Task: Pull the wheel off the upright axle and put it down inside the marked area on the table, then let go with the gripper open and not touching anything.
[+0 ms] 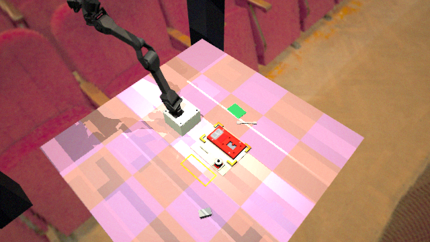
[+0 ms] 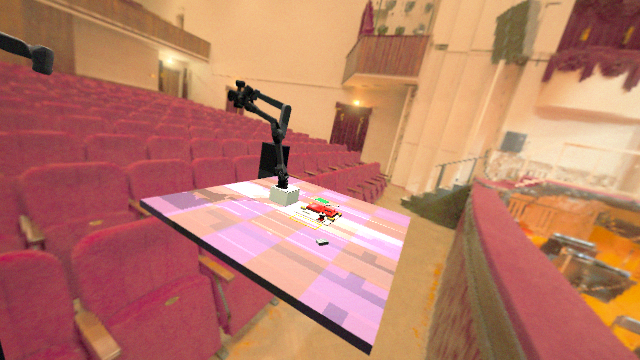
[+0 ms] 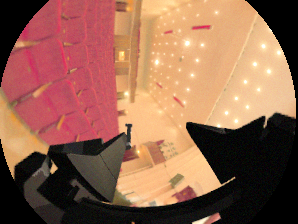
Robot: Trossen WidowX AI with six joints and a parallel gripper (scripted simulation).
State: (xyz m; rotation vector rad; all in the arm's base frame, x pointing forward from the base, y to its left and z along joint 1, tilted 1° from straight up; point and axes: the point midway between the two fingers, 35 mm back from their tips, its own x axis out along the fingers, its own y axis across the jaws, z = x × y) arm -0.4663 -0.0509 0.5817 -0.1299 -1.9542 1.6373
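My gripper tip is now 86 cm short of the black wheel and 66 cm above it. From my gripper tip the other things lie so: axle stand (86 cm ahead, 66 cm below); then thin white rod (79 cm ahead, 32 cm to the left, 70 cm below); then green patch (69 cm ahead, 35 cm to the left, 70 cm below).
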